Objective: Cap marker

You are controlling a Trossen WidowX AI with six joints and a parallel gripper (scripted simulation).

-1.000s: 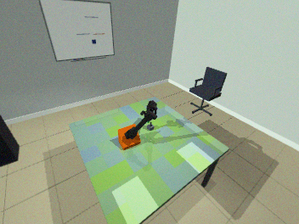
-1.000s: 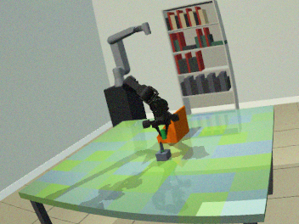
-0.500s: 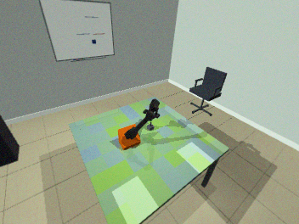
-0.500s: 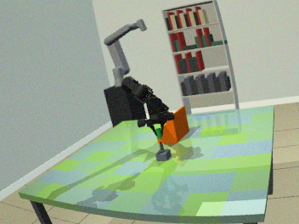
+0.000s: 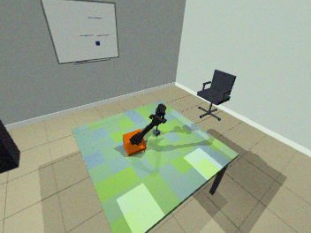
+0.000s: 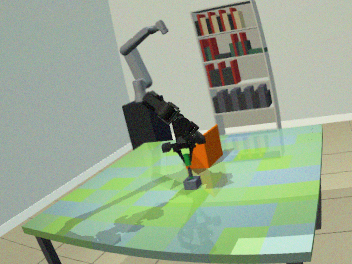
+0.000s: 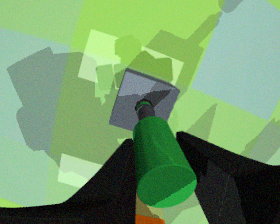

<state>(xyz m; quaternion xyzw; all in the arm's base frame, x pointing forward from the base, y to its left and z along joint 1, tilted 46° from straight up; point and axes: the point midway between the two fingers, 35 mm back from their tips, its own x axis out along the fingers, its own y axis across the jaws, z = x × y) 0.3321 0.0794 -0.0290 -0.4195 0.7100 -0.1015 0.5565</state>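
The holder block lies 1 cm behind my gripper tip and 10 cm below it. The rest, counted from my gripper tip: green marker cap 1 cm above.
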